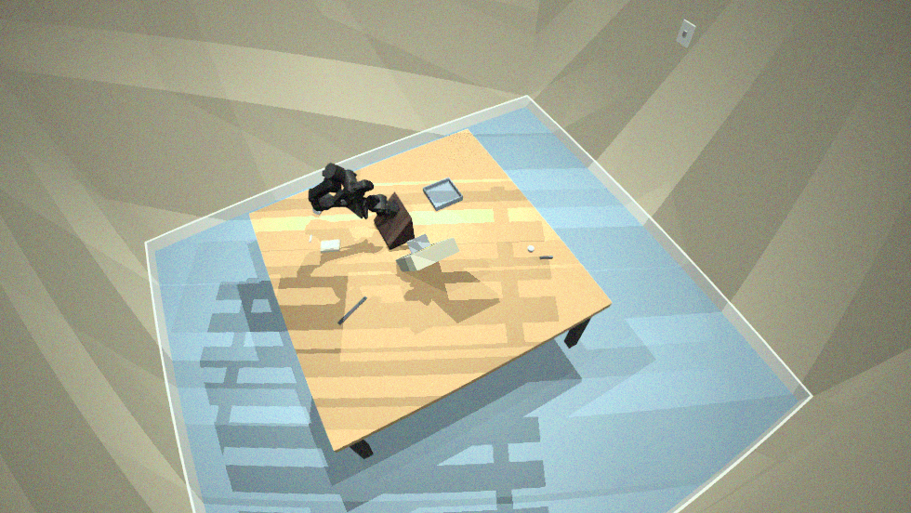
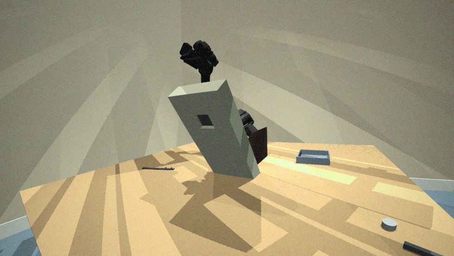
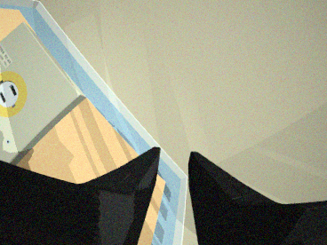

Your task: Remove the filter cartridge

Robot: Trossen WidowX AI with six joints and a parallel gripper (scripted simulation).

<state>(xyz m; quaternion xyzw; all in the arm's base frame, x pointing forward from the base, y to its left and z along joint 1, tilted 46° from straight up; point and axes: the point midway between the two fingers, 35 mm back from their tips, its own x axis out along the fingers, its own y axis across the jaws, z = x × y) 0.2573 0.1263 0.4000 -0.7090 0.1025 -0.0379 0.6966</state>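
My gripper tip is now 230 mm above the white round filter cartridge, 190 mm to the right of it and 90 mm short of it. Round my gripper tip: blue-grey tray: 480 mm to the left, 470 mm below, 340 mm behind; grey service panel: 300 mm below, 190 mm to the left, 50 mm ahead; short dark bar: 720 mm to the left, 480 mm below, 230 mm ahead.
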